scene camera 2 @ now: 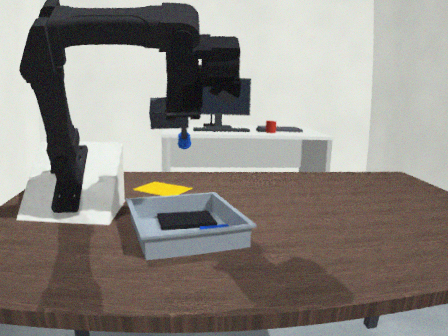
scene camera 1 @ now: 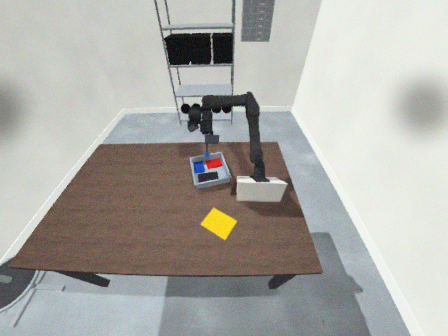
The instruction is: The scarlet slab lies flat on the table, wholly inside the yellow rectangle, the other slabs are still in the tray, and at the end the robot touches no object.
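Seen in the pictures: hand, its tool point: [scene camera 2: 184, 144] [scene camera 1: 206, 157]; arm's base, origin of its link: [scene camera 2: 70, 178] [scene camera 1: 258, 179].
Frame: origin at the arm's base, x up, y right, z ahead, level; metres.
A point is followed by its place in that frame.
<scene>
The scarlet slab [scene camera 1: 214, 163] {x -0.073, y 0.203, z 0.266 m} lies in the grey tray [scene camera 1: 228, 182] {x -0.075, y 0.047, z 0.172 m} [scene camera 2: 197, 249] {x -0.076, y 0.248, z 0.320 m}, in the far right part in scene camera 1; the tray's near wall hides it in scene camera 2. A blue slab [scene camera 1: 199, 167] {x -0.073, y 0.165, z 0.365 m} [scene camera 2: 214, 227] {x -0.074, y 0.138, z 0.360 m} lies left of it, and a black slab [scene camera 1: 208, 176] {x -0.074, y 0.087, z 0.299 m} [scene camera 2: 186, 220] {x -0.074, y 0.094, z 0.299 m} lies in the tray too. The yellow rectangle [scene camera 1: 219, 223] {x -0.086, y -0.224, z 0.222 m} [scene camera 2: 162, 188] {x -0.086, y -0.224, z 0.224 m} lies flat on the table [scene camera 1: 125, 200] {x -0.087, y -0.088, z 0.778 m} [scene camera 2: 350, 230] {x -0.087, y 0.154, z 0.677 m}. My gripper, a blue suction cup [scene camera 1: 207, 154] [scene camera 2: 184, 141], points down above the tray, with nothing hanging from it. It is open and apart from the slabs.
The white base block [scene camera 1: 261, 191] {x 0.009, y -0.090, z 0.000 m} [scene camera 2: 102, 185] {x -0.013, y 0.018, z 0.090 m} of the arm stands right of the tray in scene camera 1. A shelf rack [scene camera 1: 197, 66] stands behind the table. In scene camera 2 a white desk [scene camera 2: 240, 135] with a monitor [scene camera 2: 232, 100] and a red cup [scene camera 2: 271, 126] stands in the background.
</scene>
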